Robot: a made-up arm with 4 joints.
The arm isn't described. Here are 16 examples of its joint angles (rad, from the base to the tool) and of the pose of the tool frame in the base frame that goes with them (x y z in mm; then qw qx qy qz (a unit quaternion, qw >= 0)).
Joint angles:
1: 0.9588 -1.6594 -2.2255 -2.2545
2: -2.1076 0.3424 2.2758 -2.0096
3: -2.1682 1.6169 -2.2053 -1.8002
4: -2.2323 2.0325 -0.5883 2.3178
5: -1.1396 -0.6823 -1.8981 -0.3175
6: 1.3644 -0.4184 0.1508 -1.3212
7: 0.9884 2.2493 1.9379 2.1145
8: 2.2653 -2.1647 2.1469 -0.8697
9: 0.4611 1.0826 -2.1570 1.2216
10: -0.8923 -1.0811 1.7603 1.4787
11: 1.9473 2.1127 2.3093 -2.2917
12: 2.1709 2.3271 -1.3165 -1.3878
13: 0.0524 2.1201 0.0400 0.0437
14: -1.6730 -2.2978 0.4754 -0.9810
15: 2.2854 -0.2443 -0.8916 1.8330
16: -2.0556 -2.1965 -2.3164 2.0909
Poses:
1: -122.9 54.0 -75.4 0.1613 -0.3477 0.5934 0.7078
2: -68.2 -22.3 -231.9 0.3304 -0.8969 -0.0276 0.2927
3: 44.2 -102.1 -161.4 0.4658 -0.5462 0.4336 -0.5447
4: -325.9 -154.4 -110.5 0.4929 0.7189 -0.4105 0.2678
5: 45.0 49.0 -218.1 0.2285 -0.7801 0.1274 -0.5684
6: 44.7 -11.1 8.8 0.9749 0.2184 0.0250 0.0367
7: 22.2 -45.1 138.5 0.7482 0.5734 0.2421 0.2299
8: 56.0 134.4 -151.0 0.3271 -0.4227 -0.4110 -0.7385
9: -52.6 118.6 118.3 0.0686 0.6109 -0.5065 -0.6046
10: -32.9 -115.7 -374.5 0.4083 -0.0554 -0.7357 0.5376
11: 50.6 -83.1 -87.9 0.0595 -0.5350 0.2004 -0.8186
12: -105.2 26.5 -175.7 0.0753 -0.6605 -0.3874 0.6388
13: 244.2 -1.5 -48.6 0.4890 0.0060 0.8722 0.0060
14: -48.8 44.0 -226.7 0.3045 -0.2100 -0.8668 -0.3344
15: 183.3 -104.6 81.3 0.3738 0.3924 0.2031 -0.8155
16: 159.8 -125.7 -317.5 0.1969 -0.1121 0.5374 -0.8123
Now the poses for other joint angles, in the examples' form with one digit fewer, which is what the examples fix.
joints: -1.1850 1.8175 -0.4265 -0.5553
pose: 111 -139 -62 0.515 0.115 0.773 -0.352
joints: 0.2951 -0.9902 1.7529 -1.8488
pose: 142 -78 -109 0.657 0.590 0.448 -0.134
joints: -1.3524 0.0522 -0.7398 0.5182
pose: -14 159 22 0.856 -0.195 0.305 -0.369
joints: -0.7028 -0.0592 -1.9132 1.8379
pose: -28 206 55 0.499 -0.258 0.775 0.289
